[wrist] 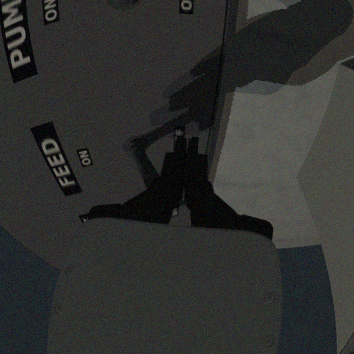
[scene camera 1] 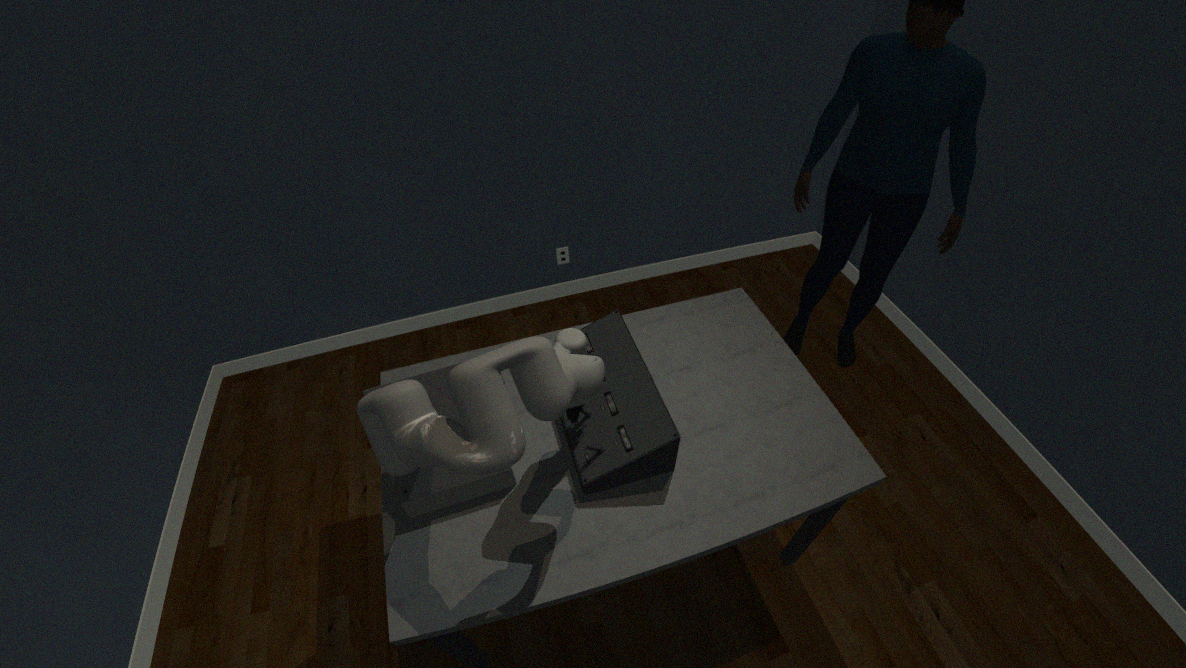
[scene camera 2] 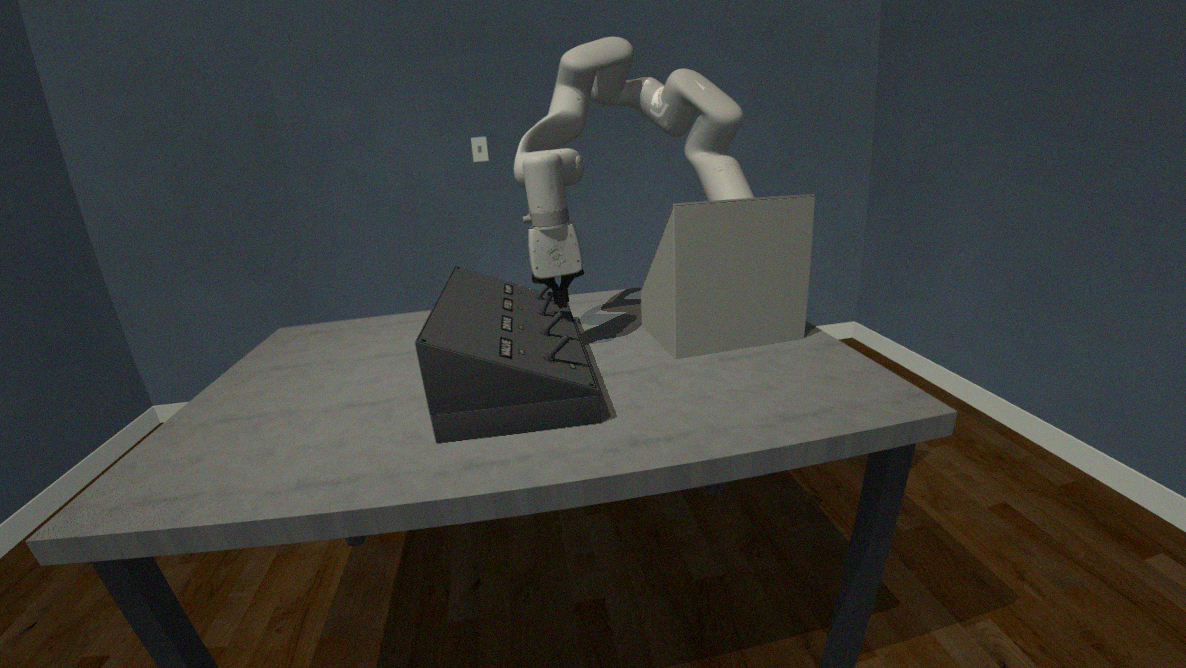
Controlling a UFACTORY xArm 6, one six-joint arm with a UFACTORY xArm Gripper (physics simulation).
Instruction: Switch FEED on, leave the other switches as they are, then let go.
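Seen in the pictures: gripper, fingertip midpoint: (wrist: 187, 150) (scene camera 1: 573, 418) (scene camera 2: 562, 306); arm's base at its link origin: (scene camera 2: 745, 234).
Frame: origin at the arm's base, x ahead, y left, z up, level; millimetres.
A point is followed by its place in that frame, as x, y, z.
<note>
The dark sloped switch box (scene camera 1: 634, 373) {597, -10, -66} (scene camera 2: 477, 319) {570, 83, -81} stands on the table. In the wrist view, the FEED label (wrist: 56, 158) {505, -61, -102} and its ON label (wrist: 85, 157) {482, -52, -112} are readable. The FEED lever (wrist: 145, 165) {425, -52, -101} slants from its base toward my fingers, away from the ON label, and its end is hidden behind the left finger. A small label (wrist: 179, 132) {403, -50, -146} at the fingertips is mostly covered. My gripper (scene camera 2: 562, 302) {396, -50, -120} (wrist: 187, 150) {396, -50, -120} is shut and empty, low over the lever side of the panel beside the FEED lever. Whether it touches the lever is not clear. In scene camera 1 the arm hides the fingers.
The PUMP label (wrist: 20, 42) {493, -158, -103} lies beside FEED. Two nearer levers (scene camera 2: 557, 323) {431, 79, -109} (scene camera 2: 566, 348) {424, 121, -145} stand on the panel. A pale wedge-shaped block (scene camera 2: 738, 273) {66, 87, -58} stands near the arm's base on the table (scene camera 1: 730, 398) {887, -108, -220} (scene camera 2: 331, 448) {828, 203, -220}. A person (scene camera 1: 904, 124) stands beyond the table.
</note>
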